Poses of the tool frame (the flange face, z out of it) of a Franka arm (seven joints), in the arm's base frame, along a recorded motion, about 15 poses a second.
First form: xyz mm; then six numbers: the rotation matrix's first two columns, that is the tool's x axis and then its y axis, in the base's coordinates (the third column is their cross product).
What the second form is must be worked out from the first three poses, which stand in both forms.
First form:
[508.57 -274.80 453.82 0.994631 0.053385 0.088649 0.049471 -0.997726 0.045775]
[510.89 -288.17 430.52 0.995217 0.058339 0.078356 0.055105 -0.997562 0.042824]
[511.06 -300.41 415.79 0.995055 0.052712 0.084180 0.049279 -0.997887 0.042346]
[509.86 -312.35 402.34 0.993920 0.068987 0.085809 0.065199 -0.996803 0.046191]
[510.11 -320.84 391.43 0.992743 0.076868 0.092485 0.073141 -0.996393 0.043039]
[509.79 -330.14 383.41 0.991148 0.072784 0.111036 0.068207 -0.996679 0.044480]
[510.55 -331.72 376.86 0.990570 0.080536 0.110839 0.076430 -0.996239 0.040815]
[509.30 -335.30 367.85 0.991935 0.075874 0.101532 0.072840 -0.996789 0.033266]
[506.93 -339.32 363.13 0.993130 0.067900 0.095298 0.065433 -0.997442 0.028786]
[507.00 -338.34 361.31 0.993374 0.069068 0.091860 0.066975 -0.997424 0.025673]
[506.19 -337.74 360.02 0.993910 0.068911 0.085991 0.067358 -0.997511 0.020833]
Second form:
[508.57 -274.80 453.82 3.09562 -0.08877 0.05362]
[510.89 -288.17 430.52 3.09862 -0.07844 0.05855]
[511.06 -300.41 415.79 3.09908 -0.08428 0.05292]
[509.86 -312.35 402.34 3.09521 -0.08591 0.06930]
[510.11 -320.84 391.43 3.09835 -0.09262 0.07728]
[509.79 -330.14 383.41 3.09682 -0.11127 0.07330]
[510.55 -331.72 376.86 3.10051 -0.11107 0.08112]
[509.30 -335.30 367.85 3.10815 -0.10171 0.07634]
[506.93 -339.32 363.13 3.11267 -0.09544 0.06826]
[507.00 -338.34 361.31 3.11581 -0.09199 0.06942]
[506.19 -337.74 360.02 3.12068 -0.08610 0.06922]

